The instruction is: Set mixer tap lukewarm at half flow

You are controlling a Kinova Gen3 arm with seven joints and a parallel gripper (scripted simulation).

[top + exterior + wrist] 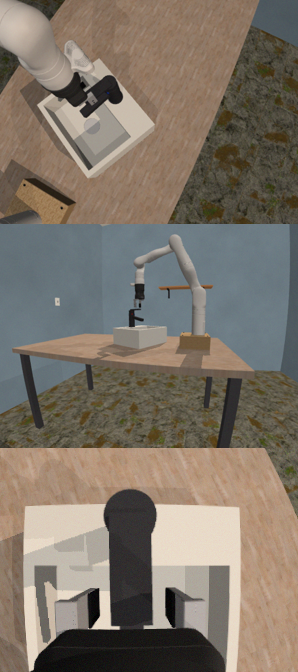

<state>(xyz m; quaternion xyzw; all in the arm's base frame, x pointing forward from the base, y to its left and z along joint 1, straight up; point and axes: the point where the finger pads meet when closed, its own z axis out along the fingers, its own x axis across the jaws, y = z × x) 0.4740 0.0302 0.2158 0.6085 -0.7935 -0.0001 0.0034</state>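
The lever is 30 mm below my hand, 20 mm ahead of it and 10 mm to the right of it. From my hand the other things lie so: white sink basin: 270 mm below, 40 mm behind, 10 mm to the left; then black mixer tap: 80 mm below, 50 mm ahead, 10 mm to the right.
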